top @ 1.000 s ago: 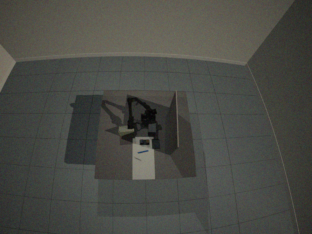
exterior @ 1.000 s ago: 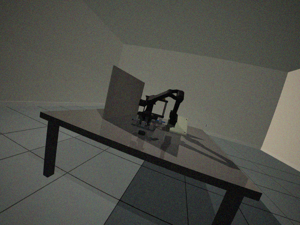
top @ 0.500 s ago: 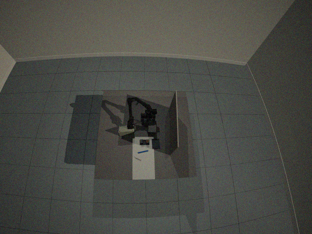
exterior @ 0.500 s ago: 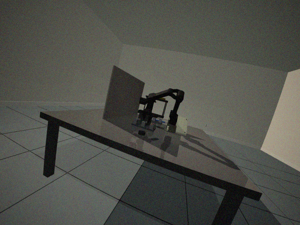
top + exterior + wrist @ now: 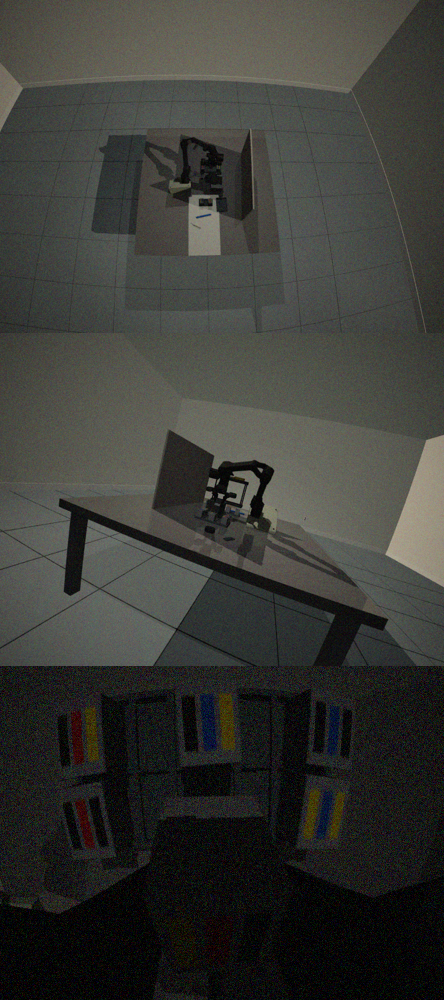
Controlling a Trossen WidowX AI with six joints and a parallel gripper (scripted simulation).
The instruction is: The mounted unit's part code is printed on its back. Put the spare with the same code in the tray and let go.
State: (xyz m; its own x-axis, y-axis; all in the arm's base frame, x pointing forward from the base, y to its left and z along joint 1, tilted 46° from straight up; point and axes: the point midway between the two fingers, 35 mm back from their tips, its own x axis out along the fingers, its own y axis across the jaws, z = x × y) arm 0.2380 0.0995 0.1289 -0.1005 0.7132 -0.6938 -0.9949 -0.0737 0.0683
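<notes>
Now: gripper tip 350 mm to the left of the dark tray, 100 mm short of it and 90 mm above it. Also, from my gripper tip: tall upright panel (300 mm ahead, 160 mm to the right, 130 mm above); blue pen (460 mm to the right, 90 mm below, 70 mm behind); dark boxy spare (30 mm above).
</notes>
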